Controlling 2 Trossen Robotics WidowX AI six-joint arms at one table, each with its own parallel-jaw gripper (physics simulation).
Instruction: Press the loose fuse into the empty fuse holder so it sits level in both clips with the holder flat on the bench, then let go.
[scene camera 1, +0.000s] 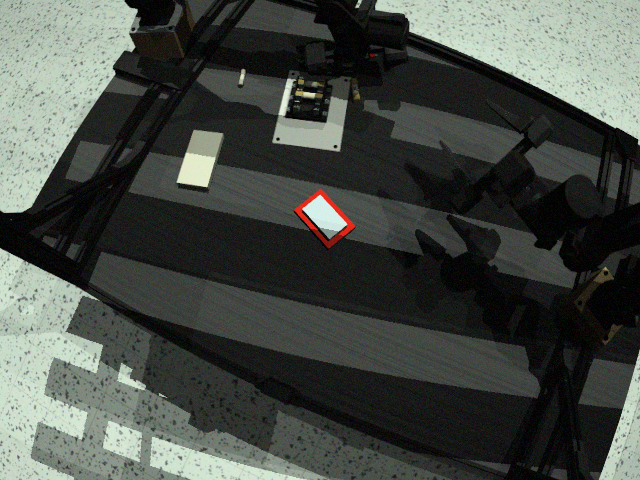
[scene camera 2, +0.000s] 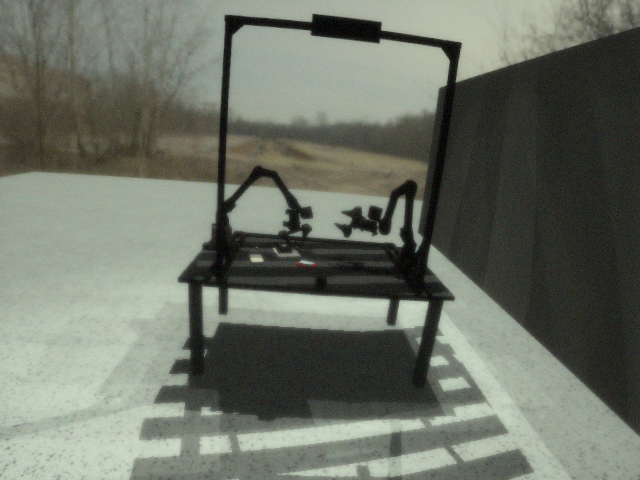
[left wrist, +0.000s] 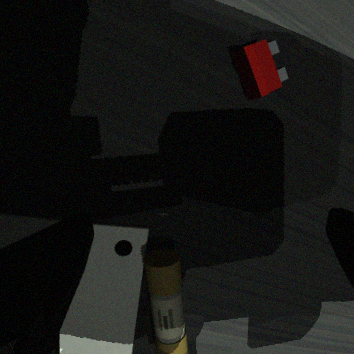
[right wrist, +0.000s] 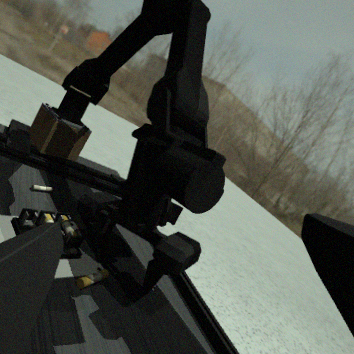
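Pixels of known places: left gripper, fingertip midpoint: (scene camera 1: 362, 72) (scene camera 2: 296, 244) (left wrist: 210, 222) (right wrist: 120, 276); right gripper, fingertip midpoint: (scene camera 1: 462, 120) (scene camera 2: 337, 217) (right wrist: 183, 230); left arm's base at its link origin: (scene camera 1: 157, 14) (right wrist: 66, 116); right arm's base at its link origin: (scene camera 1: 606, 305) (scene camera 2: 407, 256).
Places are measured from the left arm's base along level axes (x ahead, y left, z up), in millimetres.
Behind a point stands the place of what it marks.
The loose fuse (scene camera 1: 355, 89) {x 409, y -104, z -95 mm} (left wrist: 167, 312) {x 407, y -98, z -95 mm} (right wrist: 92, 278) {x 414, y -109, z -96 mm}, brass-ended with a pale printed band, lies beside the right edge of the white plate (scene camera 1: 308, 135) {x 330, y -211, z -107 mm} (left wrist: 107, 295) {x 384, y -99, z -107 mm} (right wrist: 63, 268) {x 381, y -134, z -107 mm}. The black fuse holder block (scene camera 1: 310, 98) {x 327, y -145, z -81 mm} (scene camera 2: 283, 248) {x 322, y -133, z -95 mm} stands on the plate; two bays hold fuses and the bay nearest the plate's bare part looks empty. My left gripper (scene camera 1: 356, 72) {x 420, y -60, z -95 mm} (scene camera 2: 294, 235) {x 420, y -60, z -95 mm} (left wrist: 210, 222) {x 420, y -60, z -95 mm} is open and empty, pointing down above the loose fuse, which shows between its fingers in the left wrist view. My right gripper (scene camera 1: 465, 122) {x 561, y -277, z 114 mm} (scene camera 2: 339, 218) {x 561, y -277, z 114 mm} is open and empty, raised at the right.
A red block with two grey prongs (left wrist: 262, 68) {x 435, y -1, z -102 mm} lies behind the loose fuse. A small white fuse-like piece (scene camera 1: 241, 77) {x 183, y -92, z -99 mm} (right wrist: 42, 188) {x 187, y -89, z -101 mm} lies left of the plate. A cream block (scene camera 1: 200, 159) {x 141, y -282, z -94 mm} (scene camera 2: 256, 257) {x 142, y -271, z -94 mm} and a red tray (scene camera 1: 298, 210) {x 330, y -361, z -103 mm} with a pale top lie farther forward. Frame posts border the table.
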